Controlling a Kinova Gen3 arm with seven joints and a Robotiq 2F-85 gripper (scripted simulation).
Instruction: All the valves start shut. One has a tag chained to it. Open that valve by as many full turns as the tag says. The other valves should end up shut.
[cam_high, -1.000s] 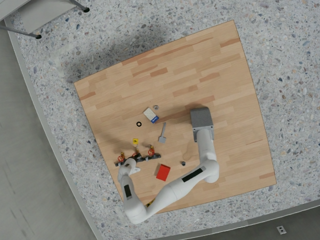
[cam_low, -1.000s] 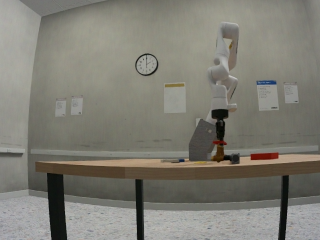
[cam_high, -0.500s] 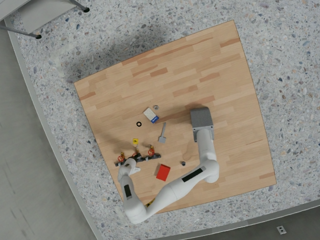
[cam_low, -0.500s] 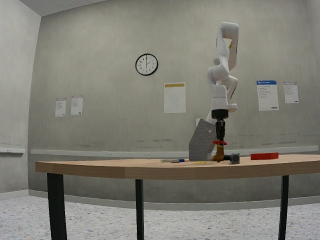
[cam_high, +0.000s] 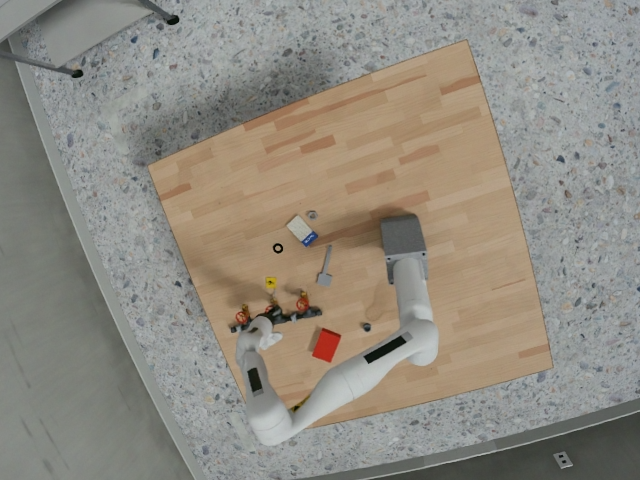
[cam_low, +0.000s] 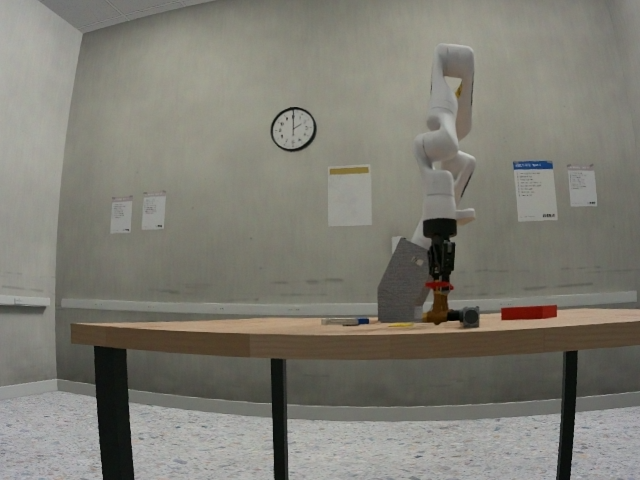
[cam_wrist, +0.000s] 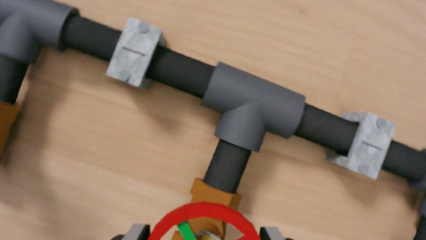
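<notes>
My gripper is now 9 cm to the left of the yellow tag, 8 cm above it and 1 cm past it. Round my hand: red block: 20 cm to the left, 16 cm behind, 7 cm below; then grey scraper: 23 cm behind, 10 cm to the right, 8 cm below; then blue box: 27 cm to the right, 17 cm behind, 7 cm below.
</notes>
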